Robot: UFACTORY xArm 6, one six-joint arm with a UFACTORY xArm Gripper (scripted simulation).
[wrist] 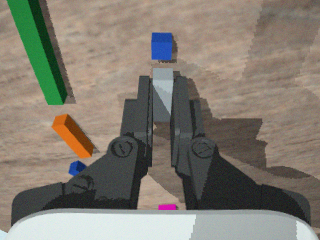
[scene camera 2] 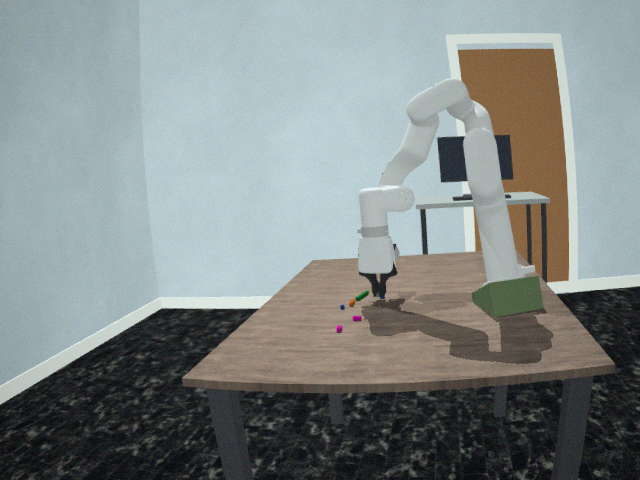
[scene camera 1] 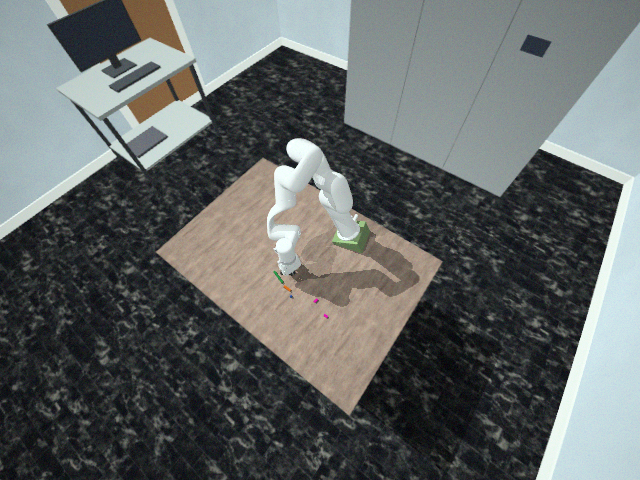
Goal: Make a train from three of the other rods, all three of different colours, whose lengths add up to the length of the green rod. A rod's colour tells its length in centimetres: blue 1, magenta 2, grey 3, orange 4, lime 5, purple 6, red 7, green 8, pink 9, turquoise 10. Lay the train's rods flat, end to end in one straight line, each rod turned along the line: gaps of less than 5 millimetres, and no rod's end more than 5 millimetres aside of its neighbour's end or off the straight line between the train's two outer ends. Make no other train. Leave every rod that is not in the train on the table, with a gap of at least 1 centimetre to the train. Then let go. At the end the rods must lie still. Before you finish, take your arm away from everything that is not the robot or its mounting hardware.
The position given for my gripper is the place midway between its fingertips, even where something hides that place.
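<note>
My gripper [scene camera 2: 379, 295] is visible, also in the wrist view [wrist: 162, 95]. A grey rod [wrist: 162, 77] is present. So is an orange rod [wrist: 66, 128].
</note>
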